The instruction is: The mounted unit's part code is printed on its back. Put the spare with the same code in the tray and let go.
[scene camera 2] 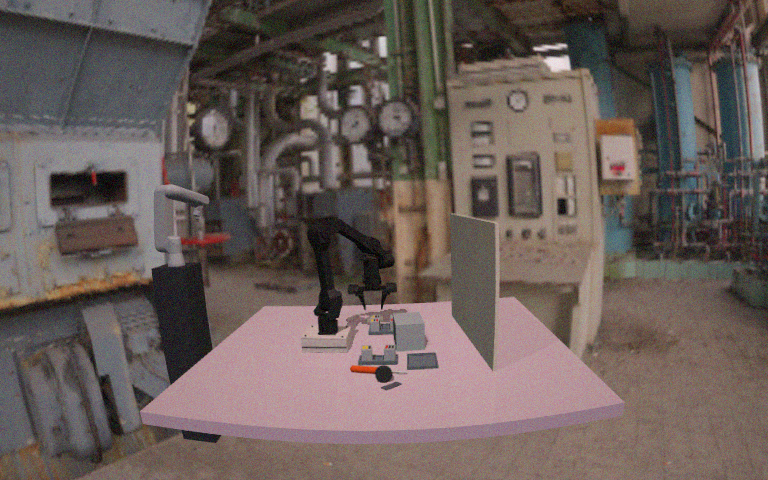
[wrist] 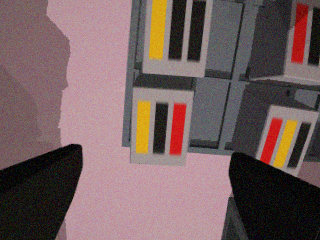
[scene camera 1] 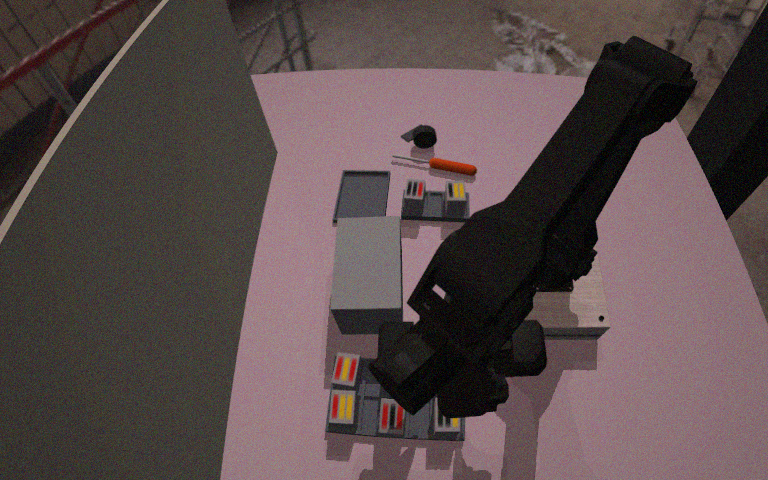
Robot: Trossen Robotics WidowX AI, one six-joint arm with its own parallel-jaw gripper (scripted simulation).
Scene:
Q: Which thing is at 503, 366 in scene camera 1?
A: My gripper.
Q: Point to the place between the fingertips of my gripper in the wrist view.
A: At 157, 159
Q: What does my gripper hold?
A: Nothing.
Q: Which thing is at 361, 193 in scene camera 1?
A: A flat grey tray.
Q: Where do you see an upright grey panel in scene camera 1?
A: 135, 236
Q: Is my gripper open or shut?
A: Open.

